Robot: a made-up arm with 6 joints.
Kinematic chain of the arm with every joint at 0, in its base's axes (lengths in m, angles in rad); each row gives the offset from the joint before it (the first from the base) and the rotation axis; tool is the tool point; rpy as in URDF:
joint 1: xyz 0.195 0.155 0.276 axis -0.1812 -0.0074 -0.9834
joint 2: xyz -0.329 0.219 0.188 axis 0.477 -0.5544 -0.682
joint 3: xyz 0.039 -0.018 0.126 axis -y
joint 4: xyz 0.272 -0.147 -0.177 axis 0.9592 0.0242 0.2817
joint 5: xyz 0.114 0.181 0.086 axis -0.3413 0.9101 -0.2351
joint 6: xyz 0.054 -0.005 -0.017 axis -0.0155 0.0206 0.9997
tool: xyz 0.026 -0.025 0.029 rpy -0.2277 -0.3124 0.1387
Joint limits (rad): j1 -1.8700..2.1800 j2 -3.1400..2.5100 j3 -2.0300..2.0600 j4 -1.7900..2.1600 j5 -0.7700..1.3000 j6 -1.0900..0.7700
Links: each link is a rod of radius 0.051 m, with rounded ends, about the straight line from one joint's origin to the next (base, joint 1, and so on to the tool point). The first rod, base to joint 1, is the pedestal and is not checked.
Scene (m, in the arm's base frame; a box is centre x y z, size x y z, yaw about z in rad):
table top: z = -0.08
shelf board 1: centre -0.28 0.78 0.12 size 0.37 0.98 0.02 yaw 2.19
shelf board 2: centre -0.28 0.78 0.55 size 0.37 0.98 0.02 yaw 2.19
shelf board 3: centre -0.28 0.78 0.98 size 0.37 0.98 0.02 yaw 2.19
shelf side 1: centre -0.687 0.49 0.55 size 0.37 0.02 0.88 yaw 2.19
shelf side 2: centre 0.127 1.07 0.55 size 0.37 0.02 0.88 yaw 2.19
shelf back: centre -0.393 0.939 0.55 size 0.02 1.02 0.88 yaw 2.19
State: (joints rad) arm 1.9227 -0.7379 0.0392 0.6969 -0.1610 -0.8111
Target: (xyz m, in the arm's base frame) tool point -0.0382 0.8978 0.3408
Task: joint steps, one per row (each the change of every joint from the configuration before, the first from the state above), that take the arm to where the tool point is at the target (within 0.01 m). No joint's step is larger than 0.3 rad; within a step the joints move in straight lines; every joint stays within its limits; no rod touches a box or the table.
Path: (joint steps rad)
1: -0.2698 -0.0476 0.0228 -0.0141 -0.0010 0.0017
2: -0.2697 -0.0476 0.0229 -0.0141 -0.0011 0.0017
3: -0.2698 -0.0476 0.0228 -0.0141 -0.0010 0.0017
4: -0.2698 -0.0476 0.0228 -0.0140 -0.0010 0.0017
5: -0.2697 -0.0476 0.0229 -0.0141 -0.0011 0.0016
6: -0.2698 -0.0476 0.0228 -0.0141 -0.0010 0.0017
7: -0.2698 -0.0476 0.0229 -0.0141 -0.0010 0.0017
8: -0.2697 -0.0476 0.0228 -0.0141 -0.0011 0.0017
9: 0.0675 -0.2418 0.2552 -0.0517 -0.0042 0.0419
10: 0.0676 -0.2417 0.2553 -0.0518 -0.0042 0.0418
11: 0.0676 -0.2418 0.2552 -0.0517 -0.0042 0.0419

